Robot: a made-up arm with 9 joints. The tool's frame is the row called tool.
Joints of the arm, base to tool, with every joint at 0 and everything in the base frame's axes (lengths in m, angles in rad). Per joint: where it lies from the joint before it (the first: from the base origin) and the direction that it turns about. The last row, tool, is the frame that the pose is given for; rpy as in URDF.
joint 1: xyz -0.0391 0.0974 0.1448 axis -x
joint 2: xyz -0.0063 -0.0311 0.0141 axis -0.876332 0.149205 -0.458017
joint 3: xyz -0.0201 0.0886 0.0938 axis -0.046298 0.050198 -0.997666
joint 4: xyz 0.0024 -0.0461 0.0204 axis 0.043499 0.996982 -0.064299
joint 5: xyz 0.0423 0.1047 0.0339 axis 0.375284 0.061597 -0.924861
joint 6: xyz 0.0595 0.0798 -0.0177 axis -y
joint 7: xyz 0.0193 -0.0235 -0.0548 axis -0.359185 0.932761 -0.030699
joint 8: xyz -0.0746 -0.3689 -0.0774 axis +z
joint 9: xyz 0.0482 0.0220 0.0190 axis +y
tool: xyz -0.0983 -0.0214 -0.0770 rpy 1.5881 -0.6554 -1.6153
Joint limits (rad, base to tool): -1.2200..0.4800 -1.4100..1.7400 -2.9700..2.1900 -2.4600..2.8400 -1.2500..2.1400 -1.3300..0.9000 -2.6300..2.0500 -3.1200..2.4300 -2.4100..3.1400
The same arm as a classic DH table. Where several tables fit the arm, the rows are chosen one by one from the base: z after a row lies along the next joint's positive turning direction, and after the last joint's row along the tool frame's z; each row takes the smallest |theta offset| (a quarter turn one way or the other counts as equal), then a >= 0, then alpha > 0; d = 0 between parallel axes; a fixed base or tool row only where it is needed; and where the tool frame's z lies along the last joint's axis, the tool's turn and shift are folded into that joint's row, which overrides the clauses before.
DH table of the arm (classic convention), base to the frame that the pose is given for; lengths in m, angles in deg. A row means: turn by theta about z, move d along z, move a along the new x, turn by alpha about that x. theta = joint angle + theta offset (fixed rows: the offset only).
base (fixed): a 0.0974, alpha -90, d 0.1448, theta0 90
joint 1: a -0.0252, alpha -28.8, d 0.0873, theta0 -18.04
joint 2: a 0.0887, alpha -59.67, d -0.0043, theta0 17.62
joint 3: a 0.0036, alpha 83.56, d -0.1279, theta0 84.42
joint 4: a 0.0502, alpha -82.11, d 0.0621, theta0 -24.87
joint 5: a 0.0485, alpha -93.53, d 0.0151, theta0 -0.93
joint 6: a -0.0562, alpha -158.87, d -0.0916, theta0 72.8
joint 7: a 0.2022, alpha -91.76, d -0.358, theta0 -85.44
joint 8: a -0.0482, alpha 90, d -0.0681, theta0 -21.06
joint 9: a -0.0756, alpha 88.05, d -0.0028, theta0 89.21
tool (fixed): a 0, alpha 0, d 0.0994, theta0 -52.42
Joint limits (deg, base to tool): -69.9..27.5 -80.79..99.69 -170.17..125.48 -140.95..162.72 -71.62..122.61 -76.2..51.57 -150.69..117.46 -178.76..139.23 -138.08..179.91

